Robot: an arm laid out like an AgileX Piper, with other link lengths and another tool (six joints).
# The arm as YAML. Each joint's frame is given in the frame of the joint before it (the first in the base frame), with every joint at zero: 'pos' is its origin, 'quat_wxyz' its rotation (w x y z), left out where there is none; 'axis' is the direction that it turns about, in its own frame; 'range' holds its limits. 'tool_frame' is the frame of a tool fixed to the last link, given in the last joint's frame.
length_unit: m
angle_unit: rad
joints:
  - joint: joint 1
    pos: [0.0, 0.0, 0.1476]
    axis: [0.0, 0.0, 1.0]
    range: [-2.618, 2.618]
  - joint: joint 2
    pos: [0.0, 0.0, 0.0]
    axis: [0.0, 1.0, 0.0]
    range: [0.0, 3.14]
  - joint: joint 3
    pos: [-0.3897, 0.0, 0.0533]
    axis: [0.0, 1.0, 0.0]
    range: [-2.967, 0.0]
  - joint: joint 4
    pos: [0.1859, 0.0, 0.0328]
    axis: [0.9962, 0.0, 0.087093]
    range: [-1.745, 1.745]
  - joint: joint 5
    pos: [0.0, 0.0, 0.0]
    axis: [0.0, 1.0, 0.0]
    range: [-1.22, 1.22]
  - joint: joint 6
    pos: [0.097, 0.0, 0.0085]
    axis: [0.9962, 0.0, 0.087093]
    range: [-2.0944, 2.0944]
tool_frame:
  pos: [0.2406, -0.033, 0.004]
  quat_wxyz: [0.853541, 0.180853, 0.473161, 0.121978]
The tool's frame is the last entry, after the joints.
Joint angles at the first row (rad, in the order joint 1, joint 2, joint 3, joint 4, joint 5, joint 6):
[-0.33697 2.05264 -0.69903 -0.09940 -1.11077 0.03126]
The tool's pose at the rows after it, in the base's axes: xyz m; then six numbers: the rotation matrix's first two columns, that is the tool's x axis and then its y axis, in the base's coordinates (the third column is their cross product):
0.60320, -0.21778, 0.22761, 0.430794, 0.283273, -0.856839, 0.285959, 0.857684, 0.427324
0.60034, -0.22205, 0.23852, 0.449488, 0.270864, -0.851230, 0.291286, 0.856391, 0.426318
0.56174, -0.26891, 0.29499, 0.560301, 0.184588, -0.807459, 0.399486, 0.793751, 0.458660
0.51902, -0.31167, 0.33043, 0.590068, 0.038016, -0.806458, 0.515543, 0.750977, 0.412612
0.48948, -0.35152, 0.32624, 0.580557, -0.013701, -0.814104, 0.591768, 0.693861, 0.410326
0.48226, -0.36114, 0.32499, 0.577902, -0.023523, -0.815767, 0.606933, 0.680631, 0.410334
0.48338, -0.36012, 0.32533, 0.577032, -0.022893, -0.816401, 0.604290, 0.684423, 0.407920
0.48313, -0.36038, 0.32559, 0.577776, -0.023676, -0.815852, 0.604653, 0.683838, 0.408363
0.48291, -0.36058, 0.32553, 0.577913, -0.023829, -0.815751, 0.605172, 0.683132, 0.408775
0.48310, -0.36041, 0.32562, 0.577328, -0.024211, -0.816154, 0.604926, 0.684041, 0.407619
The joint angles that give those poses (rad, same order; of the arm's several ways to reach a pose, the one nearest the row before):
[-0.33444 2.07412 -0.72504 -0.08284 -1.13048 0.03126]
[-0.33441 2.05865 -0.72503 -0.06643 -1.13304 0.02498]
[-0.33256 1.95286 -0.72506 0.12866 -1.10766 -0.01657]
[-0.33894 1.88974 -0.72502 0.30018 -1.10771 -0.15496]
[-0.40083 1.88728 -0.72505 0.34296 -1.09622 -0.17767]
[-0.42027 1.88726 -0.72503 0.34470 -1.09271 -0.17844]
[-0.42024 1.88725 -0.72504 0.33952 -1.09270 -0.17874]
[-0.42025 1.88727 -0.72504 0.34057 -1.09371 -0.17874]
[-0.42028 1.88726 -0.72504 0.34154 -1.09370 -0.17872]
[-0.42026 1.88725 -0.72506 0.34066 -1.09367 -0.17960]

